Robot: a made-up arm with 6 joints. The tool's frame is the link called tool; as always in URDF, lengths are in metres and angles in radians. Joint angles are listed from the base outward. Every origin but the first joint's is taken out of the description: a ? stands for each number. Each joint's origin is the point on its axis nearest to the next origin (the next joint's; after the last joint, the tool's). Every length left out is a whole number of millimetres.
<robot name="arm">
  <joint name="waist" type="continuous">
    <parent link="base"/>
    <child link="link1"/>
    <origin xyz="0 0 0.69"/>
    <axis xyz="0 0 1"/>
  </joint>
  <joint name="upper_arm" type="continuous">
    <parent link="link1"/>
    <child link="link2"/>
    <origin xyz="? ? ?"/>
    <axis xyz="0 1 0"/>
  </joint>
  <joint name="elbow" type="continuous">
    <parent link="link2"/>
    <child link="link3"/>
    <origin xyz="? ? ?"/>
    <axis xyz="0 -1 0"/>
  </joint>
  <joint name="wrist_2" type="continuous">
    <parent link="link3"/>
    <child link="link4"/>
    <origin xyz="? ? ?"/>
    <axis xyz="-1 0 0"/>
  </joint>
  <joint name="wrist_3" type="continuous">
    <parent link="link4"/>
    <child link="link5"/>
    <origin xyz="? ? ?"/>
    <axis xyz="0 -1 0"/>
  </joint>
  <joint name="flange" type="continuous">
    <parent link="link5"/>
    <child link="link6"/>
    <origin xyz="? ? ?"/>
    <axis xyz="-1 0 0"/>
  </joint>
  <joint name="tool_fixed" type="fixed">
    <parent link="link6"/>
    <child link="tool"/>
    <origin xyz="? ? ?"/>
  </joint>
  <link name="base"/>
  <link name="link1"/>
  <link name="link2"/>
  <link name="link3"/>
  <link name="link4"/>
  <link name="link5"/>
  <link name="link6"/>
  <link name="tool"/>
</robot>
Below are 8 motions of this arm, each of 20 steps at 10 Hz.
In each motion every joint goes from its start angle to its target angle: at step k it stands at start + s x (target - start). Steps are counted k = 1, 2, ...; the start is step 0. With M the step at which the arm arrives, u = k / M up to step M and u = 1 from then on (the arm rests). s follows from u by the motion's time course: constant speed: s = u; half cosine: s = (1 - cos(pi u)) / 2; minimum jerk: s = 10 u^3 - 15 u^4 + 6 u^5.
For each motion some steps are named. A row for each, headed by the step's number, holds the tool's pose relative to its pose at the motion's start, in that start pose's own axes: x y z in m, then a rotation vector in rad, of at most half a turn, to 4 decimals.
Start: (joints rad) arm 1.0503 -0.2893 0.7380 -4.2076 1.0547 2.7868
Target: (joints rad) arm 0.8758 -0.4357 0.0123 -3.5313 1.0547 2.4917
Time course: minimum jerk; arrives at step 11
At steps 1, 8, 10, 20:
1: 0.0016 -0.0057 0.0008 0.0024 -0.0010 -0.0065
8: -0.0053 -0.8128 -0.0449 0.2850 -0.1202 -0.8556
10: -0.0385 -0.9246 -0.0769 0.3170 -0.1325 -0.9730
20: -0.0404 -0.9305 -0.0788 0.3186 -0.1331 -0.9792

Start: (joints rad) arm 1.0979 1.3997 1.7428 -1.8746 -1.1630 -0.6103
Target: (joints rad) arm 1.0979 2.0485 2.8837 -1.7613 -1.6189 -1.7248
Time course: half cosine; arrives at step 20
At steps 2, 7, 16, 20:
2: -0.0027 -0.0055 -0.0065 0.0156 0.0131 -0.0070
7: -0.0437 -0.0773 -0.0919 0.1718 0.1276 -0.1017
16: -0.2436 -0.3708 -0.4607 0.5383 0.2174 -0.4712
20: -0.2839 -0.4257 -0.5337 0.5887 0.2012 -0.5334

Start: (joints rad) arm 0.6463 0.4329 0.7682 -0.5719 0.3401 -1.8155
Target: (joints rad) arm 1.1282 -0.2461 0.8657 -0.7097 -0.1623 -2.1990
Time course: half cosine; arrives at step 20
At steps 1, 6, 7, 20:
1: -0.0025 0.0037 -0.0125 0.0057 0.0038 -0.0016
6: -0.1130 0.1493 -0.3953 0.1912 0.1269 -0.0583
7: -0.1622 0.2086 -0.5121 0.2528 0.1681 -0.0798
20: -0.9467 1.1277 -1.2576 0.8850 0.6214 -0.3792

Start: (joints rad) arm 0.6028 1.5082 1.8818 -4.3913 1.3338 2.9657
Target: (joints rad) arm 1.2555 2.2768 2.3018 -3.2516 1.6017 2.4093
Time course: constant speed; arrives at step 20
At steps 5, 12, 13, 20:
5: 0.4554 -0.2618 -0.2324 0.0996 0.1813 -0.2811
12: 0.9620 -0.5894 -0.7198 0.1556 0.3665 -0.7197
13: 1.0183 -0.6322 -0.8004 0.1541 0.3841 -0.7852
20: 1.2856 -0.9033 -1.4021 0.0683 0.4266 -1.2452

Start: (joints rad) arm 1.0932 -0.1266 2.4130 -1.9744 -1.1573 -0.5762
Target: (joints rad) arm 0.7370 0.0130 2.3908 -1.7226 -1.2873 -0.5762
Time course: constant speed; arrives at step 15
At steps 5, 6, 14, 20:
5: 0.0575 -0.2197 0.0300 0.0193 0.0006 -0.2083
6: 0.0643 -0.2637 0.0349 0.0231 0.0010 -0.2503
14: 0.0633 -0.6074 0.0643 0.0521 0.0063 -0.5900
20: 0.0565 -0.6484 0.0669 0.0557 0.0071 -0.6328

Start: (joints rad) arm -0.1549 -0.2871 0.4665 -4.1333 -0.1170 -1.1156
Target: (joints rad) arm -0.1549 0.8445 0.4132 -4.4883 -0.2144 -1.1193
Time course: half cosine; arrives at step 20
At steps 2, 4, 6, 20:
2: 0.0305 0.0570 -0.0308 0.0058 0.0167 0.0231
4: 0.1085 0.2257 -0.1233 0.0223 0.0666 0.0894
6: 0.1977 0.4960 -0.2757 0.0465 0.1480 0.1905
20: -0.3422 2.3177 -1.4344 0.1301 0.8485 0.8347

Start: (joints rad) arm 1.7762 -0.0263 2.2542 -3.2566 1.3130 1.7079
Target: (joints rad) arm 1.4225 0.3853 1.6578 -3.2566 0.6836 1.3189
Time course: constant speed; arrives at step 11
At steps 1, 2, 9, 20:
1: 0.1581 -0.0643 -0.0120 0.0194 -0.0173 -0.0384
2: 0.3112 -0.1427 -0.0162 0.0392 -0.0373 -0.0761
9: 1.1281 -1.0101 0.2067 0.1834 -0.2522 -0.3066
20: 1.2432 -1.3249 0.3515 0.2246 -0.3348 -0.3583

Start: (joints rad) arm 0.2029 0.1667 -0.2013 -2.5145 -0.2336 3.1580
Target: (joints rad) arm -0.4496 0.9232 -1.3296 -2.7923 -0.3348 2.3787
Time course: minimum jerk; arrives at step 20
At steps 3, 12, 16, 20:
3: 0.0139 0.0190 -0.0876 0.0382 0.0473 0.0128
12: -0.7900 0.7244 -1.5722 1.1189 1.2390 -0.0369
16: -1.3322 1.0305 -1.5178 1.5388 1.7231 -0.2045
20: -1.4379 1.0834 -1.4558 1.6241 1.8347 -0.2488

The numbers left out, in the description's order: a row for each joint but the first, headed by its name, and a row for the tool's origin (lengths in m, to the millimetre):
upper_arm: 0.15 0 0
elbow: 0 0 1.18
wrist_2: 1.43 0 0.21
wrist_3: 0 0 0
flange: 0.21 0 0
tool: 0 0 0

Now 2 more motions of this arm.
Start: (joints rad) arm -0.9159 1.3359 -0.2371 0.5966 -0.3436 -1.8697
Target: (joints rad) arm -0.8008 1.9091 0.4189 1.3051 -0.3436 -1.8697
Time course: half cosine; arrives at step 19
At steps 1, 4, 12, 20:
1: 0.0034 0.0037 -0.0006 -0.0052 -0.0020 0.0011
4: 0.0528 0.0551 -0.0098 -0.0800 -0.0305 0.0168
12: 0.3728 0.2994 -0.1022 -0.5290 -0.2121 0.1079
20: 0.5396 0.3737 -0.1672 -0.7526 -0.3092 0.1509

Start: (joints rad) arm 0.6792 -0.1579 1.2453 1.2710 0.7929 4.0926
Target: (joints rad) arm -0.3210 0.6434 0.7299 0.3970 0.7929 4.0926
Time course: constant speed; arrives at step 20
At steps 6, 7, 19, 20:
6: -0.3344 -0.7592 -0.3816 0.2044 0.0393 -0.3485
7: -0.4408 -0.8731 -0.4165 0.2306 0.0274 -0.4141
19: -2.3693 -1.3586 -0.1948 0.2709 -0.5103 -1.1899
20: -2.5452 -1.3030 -0.1414 0.2476 -0.5841 -1.2423

